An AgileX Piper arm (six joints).
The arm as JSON. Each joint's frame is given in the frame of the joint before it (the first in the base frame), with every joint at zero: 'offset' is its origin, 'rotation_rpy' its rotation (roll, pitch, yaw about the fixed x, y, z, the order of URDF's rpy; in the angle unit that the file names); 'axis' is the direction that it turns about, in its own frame. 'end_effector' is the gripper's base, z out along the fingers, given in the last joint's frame.
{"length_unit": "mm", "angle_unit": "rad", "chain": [
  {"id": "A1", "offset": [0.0, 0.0, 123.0], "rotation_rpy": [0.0, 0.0, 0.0], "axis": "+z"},
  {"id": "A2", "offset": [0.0, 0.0, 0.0], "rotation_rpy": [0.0, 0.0, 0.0], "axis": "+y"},
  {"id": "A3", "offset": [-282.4, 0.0, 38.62], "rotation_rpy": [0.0, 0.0, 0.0], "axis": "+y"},
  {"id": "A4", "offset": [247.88, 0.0, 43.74], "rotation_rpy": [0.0, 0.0, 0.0], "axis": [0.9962, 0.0, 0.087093]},
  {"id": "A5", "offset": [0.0, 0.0, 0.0], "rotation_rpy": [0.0, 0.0, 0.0], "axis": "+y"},
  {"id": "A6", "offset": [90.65, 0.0, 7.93], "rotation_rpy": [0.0, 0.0, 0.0], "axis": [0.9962, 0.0, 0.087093]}
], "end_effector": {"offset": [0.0, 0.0, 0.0], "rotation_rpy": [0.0, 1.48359, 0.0]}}
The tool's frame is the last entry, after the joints.
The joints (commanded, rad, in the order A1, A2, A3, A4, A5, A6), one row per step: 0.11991 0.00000 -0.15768 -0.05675 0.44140 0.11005; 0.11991 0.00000 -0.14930 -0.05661 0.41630 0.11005; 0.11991 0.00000 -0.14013 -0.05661 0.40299 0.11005; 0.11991 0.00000 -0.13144 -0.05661 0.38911 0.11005; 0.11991 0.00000 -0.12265 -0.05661 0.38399 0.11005; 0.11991 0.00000 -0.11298 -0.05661 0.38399 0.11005; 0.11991 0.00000 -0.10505 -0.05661 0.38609 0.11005; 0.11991 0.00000 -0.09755 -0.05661 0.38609 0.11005; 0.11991 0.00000 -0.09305 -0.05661 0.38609 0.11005; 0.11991 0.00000 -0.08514 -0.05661 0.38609 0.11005; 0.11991 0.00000 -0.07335 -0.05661 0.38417 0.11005; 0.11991 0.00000 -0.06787 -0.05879 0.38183 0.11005; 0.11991 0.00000 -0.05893 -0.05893 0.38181 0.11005; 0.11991 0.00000 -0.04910 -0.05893 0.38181 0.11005; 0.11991 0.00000 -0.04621 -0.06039 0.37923 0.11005
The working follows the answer.
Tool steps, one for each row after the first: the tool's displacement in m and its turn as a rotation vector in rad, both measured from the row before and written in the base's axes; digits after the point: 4 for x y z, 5 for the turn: 0.0009 0.0002 -0.0005 0.00179 -0.01658 0.00141; 0.0008 0.0002 -0.0018 0.00032 -0.00411 0.00073; 0.0007 0.0002 -0.0016 0.00045 -0.00515 0.00077; 0.0006 0.0001 -0.0024 -0.00050 0.00364 0.00028; 0.0005 0.0001 -0.0032 -0.00116 0.00960 0.00000; 0.0004 0.0000 -0.0028 -0.00118 0.00996 -0.00012; 0.0004 0.0000 -0.0025 -0.00090 0.00745 0.00000; 0.0002 0.0000 -0.0015 -0.00054 0.00447 0.00000; 0.0004 0.0000 -0.0026 -0.00095 0.00785 0.00000; 0.0005 0.0001 -0.0037 -0.00120 0.00980 0.00011; 0.0003 0.0000 -0.0016 -0.00253 0.00286 -0.00021; 0.0003 0.0000 -0.0030 -0.00120 0.00884 -0.00002; 0.0003 0.0000 -0.0033 -0.00118 0.00976 0.00000; 0.0002 0.0000 -0.0007 -0.00149 0.00014 -0.00004
Tool pose at each row, in the base's axes (x y z in m, rotation vector in rad; rounded; the steps above come from the unrounded poses): 0.0447 0.0032 0.2260 -0.03649 1.76751 0.10814; 0.0457 0.0034 0.2255 -0.03724 1.75083 0.11016; 0.0464 0.0036 0.2237 -0.03785 1.74671 0.11083; 0.0472 0.0037 0.2221 -0.03845 1.74153 0.11159; 0.0478 0.0038 0.2197 -0.03888 1.74520 0.11149; 0.0483 0.0039 0.2165 -0.03925 1.75486 0.11083; 0.0487 0.0039 0.2136 -0.03951 1.76488 0.11008; 0.0491 0.0040 0.2112 -0.03980 1.77237 0.10956; 0.0493 0.0040 0.2097 -0.03997 1.77687 0.10925; 0.0497 0.0040 0.2070 -0.04027 1.78477 0.10870; 0.0502 0.0041 0.2033 -0.04076 1.79463 0.10807; 0.0505 0.0041 0.2017 -0.04225 1.79764 0.10575; 0.0508 0.0041 0.1987 -0.04268 1.80654 0.10499; 0.0512 0.0042 0.1954 -0.04307 1.81636 0.10430; 0.0513 0.0041 0.1947 -0.04408 1.81658 0.10292

